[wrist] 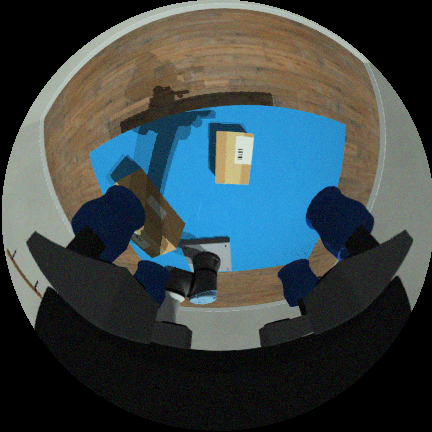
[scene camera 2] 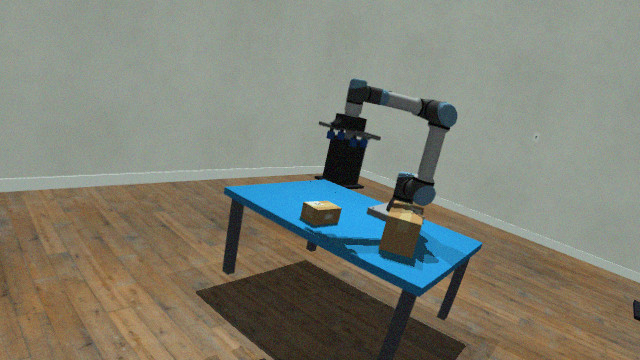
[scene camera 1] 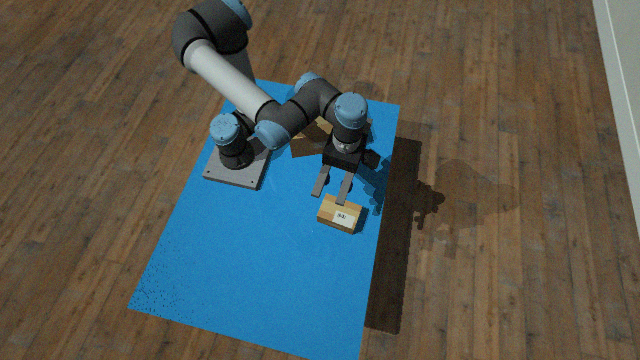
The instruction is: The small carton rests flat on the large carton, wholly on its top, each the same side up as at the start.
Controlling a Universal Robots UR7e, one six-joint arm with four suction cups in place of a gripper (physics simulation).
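Observation:
The small carton rests flat on the table, with a white barcode label on its top. The large carton stands on the table, apart from the small one, near the arm's base. The arm hides part of it in scene camera 1, and a suction cup covers a bit of it in the wrist view. My gripper has four blue suction cups facing down. It hangs high above the table, nothing on the cups, clear of both cartons.
The blue table carries the arm's grey base plate beside the large carton. A tall black panel stands on the floor behind the table in scene camera 2. The arm's shadow falls across the table near the cartons.

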